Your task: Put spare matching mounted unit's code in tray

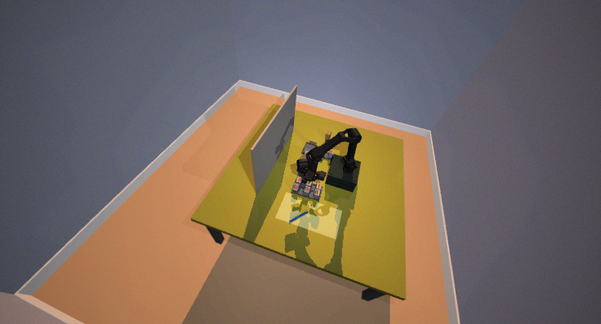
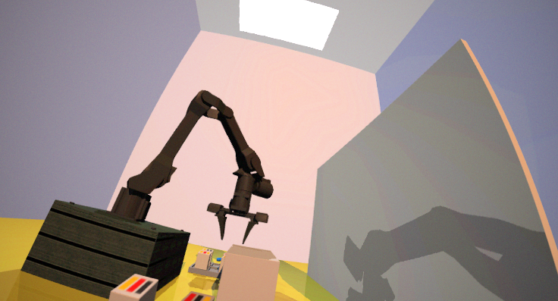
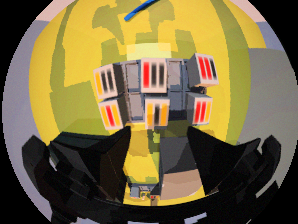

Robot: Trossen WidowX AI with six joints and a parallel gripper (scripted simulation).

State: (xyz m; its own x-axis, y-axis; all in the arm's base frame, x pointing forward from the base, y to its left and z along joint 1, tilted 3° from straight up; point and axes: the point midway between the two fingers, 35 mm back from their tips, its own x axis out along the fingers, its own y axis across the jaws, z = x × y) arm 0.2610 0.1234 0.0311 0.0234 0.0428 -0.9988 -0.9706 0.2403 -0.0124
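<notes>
My gripper tip is 10 mm short of the spare, 60 mm to the right of it and 60 mm above it. From my gripper tip the other things lie so: grey tray (30 mm ahead, 370 mm to the right, 90 mm below); mounted unit (30 mm ahead, 160 mm to the right, 50 mm below); grey upright panel (270 mm ahead, 210 mm to the right, 130 mm above).
</notes>
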